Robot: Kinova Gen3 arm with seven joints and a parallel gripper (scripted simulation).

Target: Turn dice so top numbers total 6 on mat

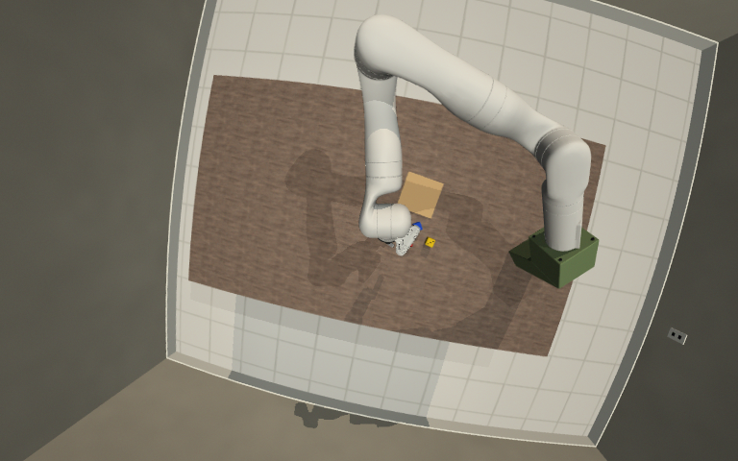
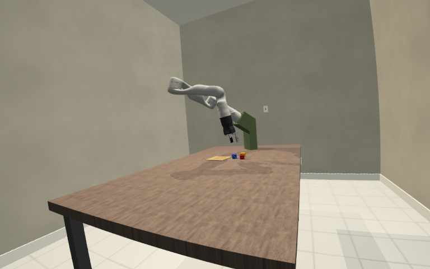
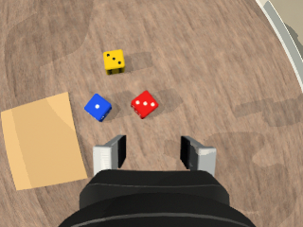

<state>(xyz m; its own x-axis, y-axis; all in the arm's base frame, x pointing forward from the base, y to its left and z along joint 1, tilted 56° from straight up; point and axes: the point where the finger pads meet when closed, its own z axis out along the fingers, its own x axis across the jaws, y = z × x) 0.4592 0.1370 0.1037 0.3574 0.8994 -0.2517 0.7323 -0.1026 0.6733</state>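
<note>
The blue die lies 13 cm below my hand, 8 cm behind it and 2 cm to the right of it. Round my hand: yellow die (13 cm below, 13 cm behind, 4 cm to the left); then tan mat (14 cm to the right, 14 cm below, 9 cm behind); then red die (13 cm below, 5 cm behind, 4 cm to the left).
</note>
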